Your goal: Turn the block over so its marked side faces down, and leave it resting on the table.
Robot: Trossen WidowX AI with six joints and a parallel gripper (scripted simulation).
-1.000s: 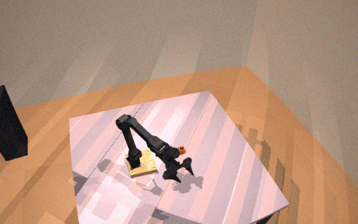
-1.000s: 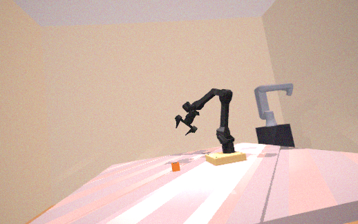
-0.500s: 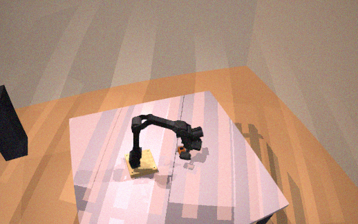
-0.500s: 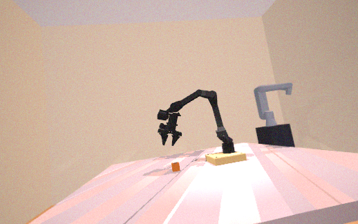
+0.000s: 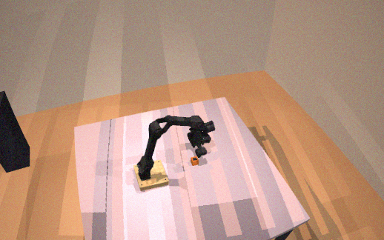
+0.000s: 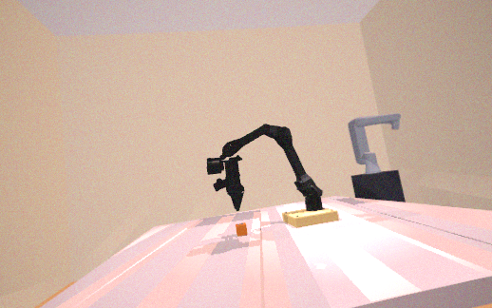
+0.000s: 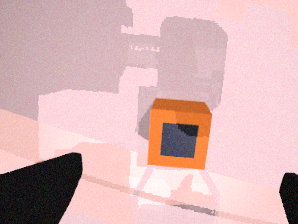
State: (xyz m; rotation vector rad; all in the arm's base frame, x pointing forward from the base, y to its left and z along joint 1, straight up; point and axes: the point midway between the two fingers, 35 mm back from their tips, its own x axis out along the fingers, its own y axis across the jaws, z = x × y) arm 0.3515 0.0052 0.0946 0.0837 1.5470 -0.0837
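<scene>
The block is 10 mm behind my gripper tip and 70 mm below it.
</scene>
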